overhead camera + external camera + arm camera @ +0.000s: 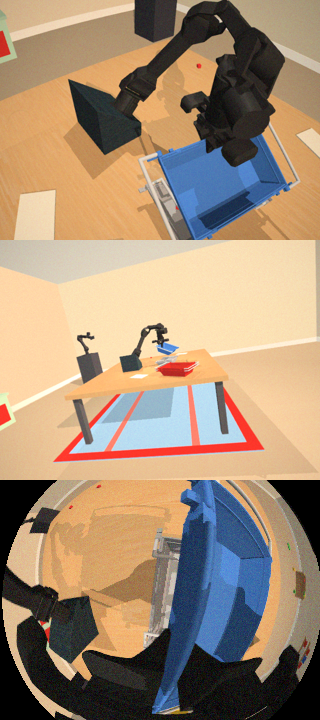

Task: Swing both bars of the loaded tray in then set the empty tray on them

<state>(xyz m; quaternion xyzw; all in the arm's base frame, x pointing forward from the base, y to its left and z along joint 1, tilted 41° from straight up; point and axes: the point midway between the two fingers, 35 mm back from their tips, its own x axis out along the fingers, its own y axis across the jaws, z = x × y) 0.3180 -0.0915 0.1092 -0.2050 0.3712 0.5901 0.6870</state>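
My gripper tip is now 70 mm short of the blue tray and 20 mm to the left of it.
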